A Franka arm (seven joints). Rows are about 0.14 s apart.
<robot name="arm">
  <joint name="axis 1" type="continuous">
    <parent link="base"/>
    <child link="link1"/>
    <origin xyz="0 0 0.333"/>
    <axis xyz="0 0 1"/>
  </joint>
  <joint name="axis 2" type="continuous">
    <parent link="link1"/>
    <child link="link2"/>
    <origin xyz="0 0 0"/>
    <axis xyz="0 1 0"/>
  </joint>
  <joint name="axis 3" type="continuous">
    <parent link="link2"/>
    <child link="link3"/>
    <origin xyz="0 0 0.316"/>
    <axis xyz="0 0 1"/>
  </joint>
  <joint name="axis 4" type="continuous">
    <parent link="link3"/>
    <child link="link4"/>
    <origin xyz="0.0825 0 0"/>
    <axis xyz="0 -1 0"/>
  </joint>
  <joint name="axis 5" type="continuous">
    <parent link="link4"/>
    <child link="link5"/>
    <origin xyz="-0.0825 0 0.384"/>
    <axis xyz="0 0 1"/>
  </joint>
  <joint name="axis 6" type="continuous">
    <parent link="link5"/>
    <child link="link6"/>
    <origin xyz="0 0 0"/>
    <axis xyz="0 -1 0"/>
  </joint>
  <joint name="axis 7" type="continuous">
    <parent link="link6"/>
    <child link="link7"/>
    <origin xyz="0.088 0 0"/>
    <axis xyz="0 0 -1"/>
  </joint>
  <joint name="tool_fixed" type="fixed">
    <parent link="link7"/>
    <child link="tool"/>
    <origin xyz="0 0 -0.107" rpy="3.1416 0 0"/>
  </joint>
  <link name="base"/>
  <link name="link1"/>
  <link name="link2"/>
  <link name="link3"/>
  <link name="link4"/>
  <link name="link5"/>
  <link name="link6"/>
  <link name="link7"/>
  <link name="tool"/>
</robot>
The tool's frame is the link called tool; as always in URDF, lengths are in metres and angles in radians. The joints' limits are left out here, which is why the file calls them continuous.
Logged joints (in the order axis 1, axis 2, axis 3, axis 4, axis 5, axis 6, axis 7), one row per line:
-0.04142, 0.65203, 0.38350, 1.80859, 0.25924, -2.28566, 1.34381
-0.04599, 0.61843, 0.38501, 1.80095, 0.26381, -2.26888, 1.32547
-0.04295, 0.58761, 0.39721, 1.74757, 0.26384, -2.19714, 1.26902
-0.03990, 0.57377, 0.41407, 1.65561, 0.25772, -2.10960, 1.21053
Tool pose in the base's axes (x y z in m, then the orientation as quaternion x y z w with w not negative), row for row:
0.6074, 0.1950, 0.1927, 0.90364, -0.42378, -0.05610, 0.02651
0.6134, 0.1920, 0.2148, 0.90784, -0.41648, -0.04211, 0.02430
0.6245, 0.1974, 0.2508, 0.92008, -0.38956, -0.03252, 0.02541
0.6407, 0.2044, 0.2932, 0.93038, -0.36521, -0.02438, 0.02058
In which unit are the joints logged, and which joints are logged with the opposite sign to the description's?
The joints are logged in radians. Opposite sign: axis 4, axis 5, axis 6.
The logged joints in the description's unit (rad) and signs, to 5 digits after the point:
-0.04142, 0.65203, 0.38350, -1.80859, -0.25924, 2.28566, 1.34381
-0.04599, 0.61843, 0.38501, -1.80095, -0.26381, 2.26888, 1.32547
-0.04295, 0.58761, 0.39721, -1.74757, -0.26384, 2.19714, 1.26902
-0.03990, 0.57377, 0.41407, -1.65561, -0.25772, 2.10960, 1.21053

